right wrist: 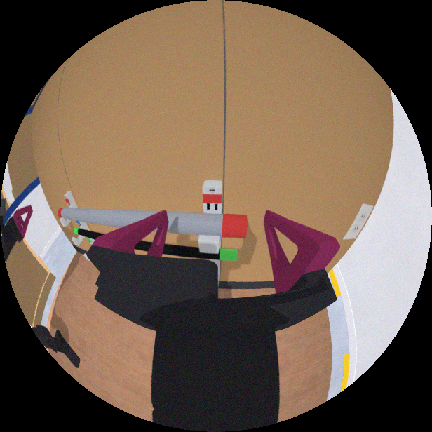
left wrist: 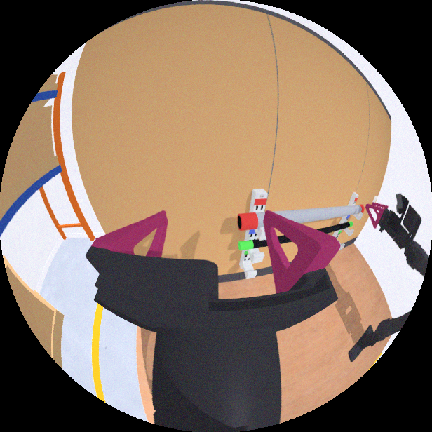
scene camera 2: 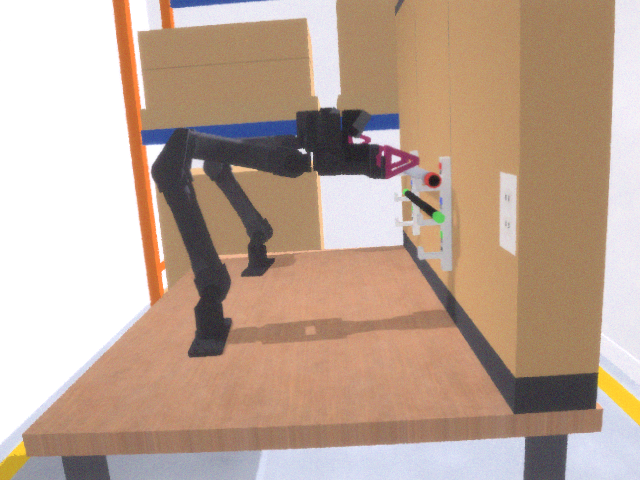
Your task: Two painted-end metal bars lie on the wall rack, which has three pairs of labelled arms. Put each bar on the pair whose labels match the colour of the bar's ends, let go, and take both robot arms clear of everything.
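My left gripper is visible to me, and so is my right gripper, which I can also see in the right wrist view. As for the things here, I see a white socket plate and a tan wall, a black bar and a grey bar. There is a dark base strip too.
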